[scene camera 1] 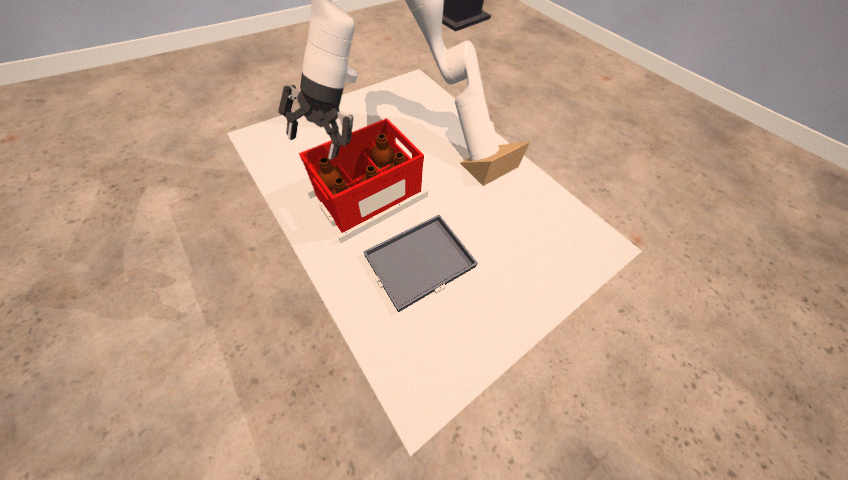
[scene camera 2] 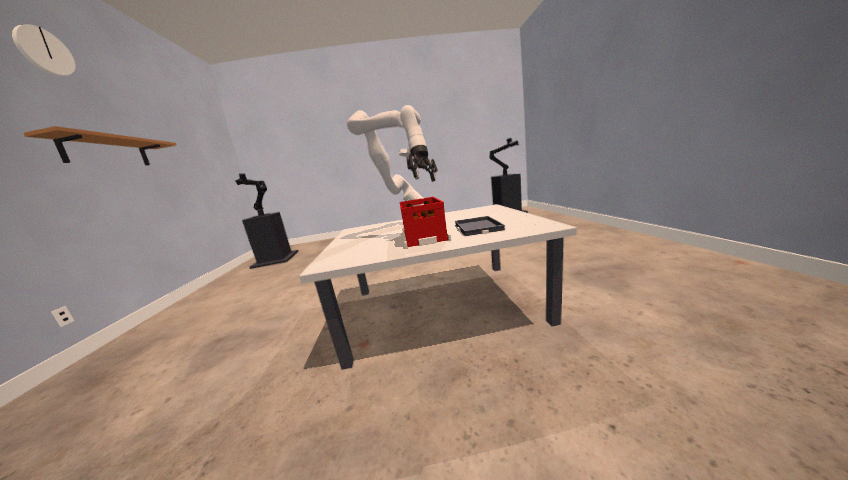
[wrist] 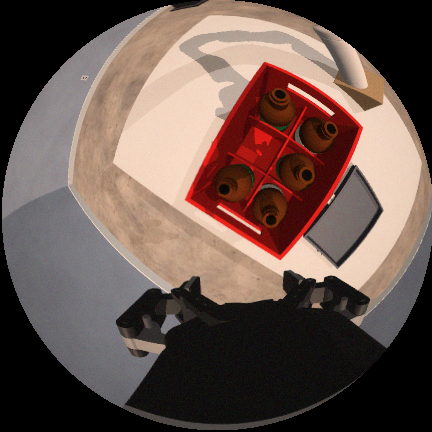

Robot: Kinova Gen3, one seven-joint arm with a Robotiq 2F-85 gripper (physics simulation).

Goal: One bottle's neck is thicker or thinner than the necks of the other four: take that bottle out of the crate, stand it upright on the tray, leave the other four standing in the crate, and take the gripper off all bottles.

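Frame: origin at the arm's base, x ahead, y left, z up, level; metres.
Where they show: gripper, between the fingertips: (scene camera 1: 311, 148) (scene camera 2: 425, 180) (wrist: 242, 283); arm's base, origin of its link: (scene camera 1: 483, 155) (wrist: 354, 79).
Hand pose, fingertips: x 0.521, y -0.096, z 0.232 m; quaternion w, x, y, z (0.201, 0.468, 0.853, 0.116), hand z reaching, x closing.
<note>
Things, the pixels of their top centre, and the offset from my fingertips. "pt": a spot on its surface instead. Level surfaces: height alone.
- red crate, centre of its top: (wrist: 283, 153) (scene camera 1: 362, 154) (scene camera 2: 419, 201) 0.023 m right, 0.130 m back, 0.102 m down
- grey tray, a spot on its surface: (scene camera 1: 419, 264) (wrist: 347, 224) (scene camera 2: 480, 226) pt 0.265 m left, 0.101 m back, 0.272 m down
- white table, height of its surface: 0.277 m down
A red crate (scene camera 1: 348, 215) (scene camera 2: 425, 229) (wrist: 298, 220) stands on the table and has six compartments. Five brown bottles stand in it: back right (scene camera 1: 382, 155) (wrist: 277, 111), front right (scene camera 1: 399, 158) (wrist: 315, 136), front middle (scene camera 1: 370, 172) (wrist: 295, 170), back left (scene camera 1: 327, 174) (wrist: 235, 181) and front left (scene camera 1: 339, 185) (wrist: 270, 202), as seen in scene camera 1. The back middle compartment is empty. I cannot tell which neck differs. The grey tray (scene camera 1: 419, 264) (scene camera 2: 479, 225) (wrist: 345, 217) is empty. My gripper (scene camera 1: 312, 141) (scene camera 2: 425, 177) (wrist: 242, 283) is open and empty, above the crate and apart from the bottles.
The white table (scene camera 1: 505, 267) (scene camera 2: 357, 255) carries crate and tray. A tan wedge-shaped block (scene camera 1: 502, 164) (wrist: 372, 92) is at the arm's base, right of the crate in scene camera 1. Pale strips (scene camera 1: 383, 217) lie along the crate's foot. The crate's raised walls surround the bottles.
</note>
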